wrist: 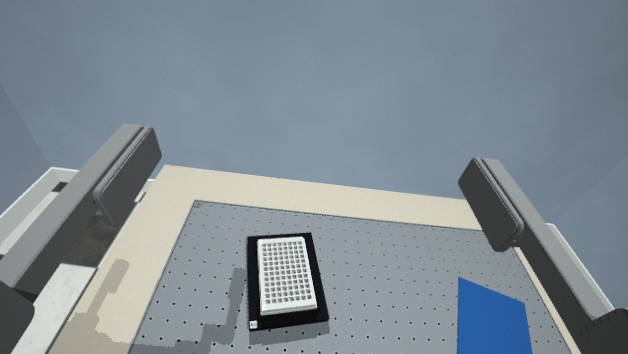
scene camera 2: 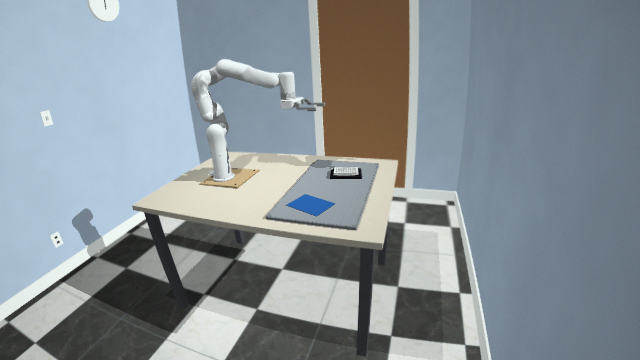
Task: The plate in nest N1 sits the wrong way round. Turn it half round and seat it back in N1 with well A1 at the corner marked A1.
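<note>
The white plate with its grid of wells lies in the black nest at the far end of the grey board. A small white corner label sits at the nest's near left corner in the wrist view. The plate's own well markings are too small to read. My gripper is open and empty. It is high above the table, with its fingers pointing out level and well apart from the plate.
The grey perforated board lies on the beige table. A flat blue sheet lies on the board's nearer part in the scene view. The arm's base stands on a wooden plate. A brown door stands behind the table.
</note>
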